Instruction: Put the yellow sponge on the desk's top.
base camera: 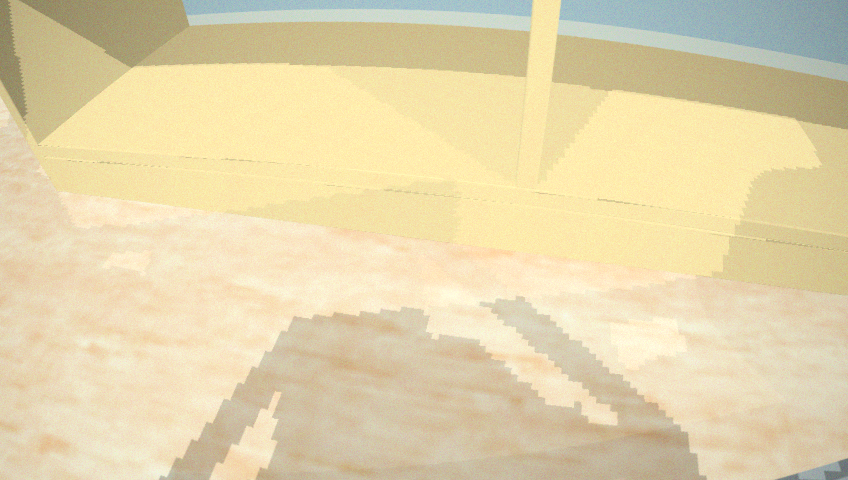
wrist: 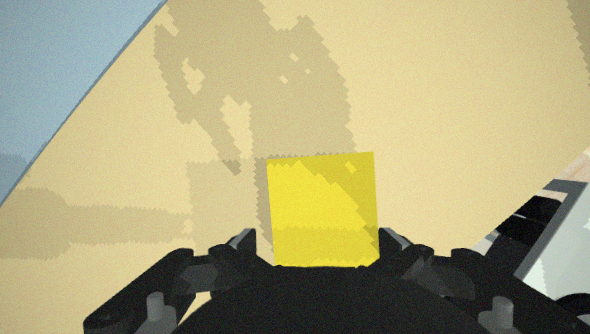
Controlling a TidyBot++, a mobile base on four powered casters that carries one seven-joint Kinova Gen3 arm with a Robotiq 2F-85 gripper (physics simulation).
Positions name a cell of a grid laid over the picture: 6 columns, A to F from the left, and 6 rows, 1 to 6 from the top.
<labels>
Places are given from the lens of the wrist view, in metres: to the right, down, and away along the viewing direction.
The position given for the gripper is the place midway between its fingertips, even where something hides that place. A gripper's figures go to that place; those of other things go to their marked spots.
gripper (wrist: D5): 0.01, 0.05, 0.15
yellow sponge (wrist: D4): 0.02, 0.03, 0.15
</labels>
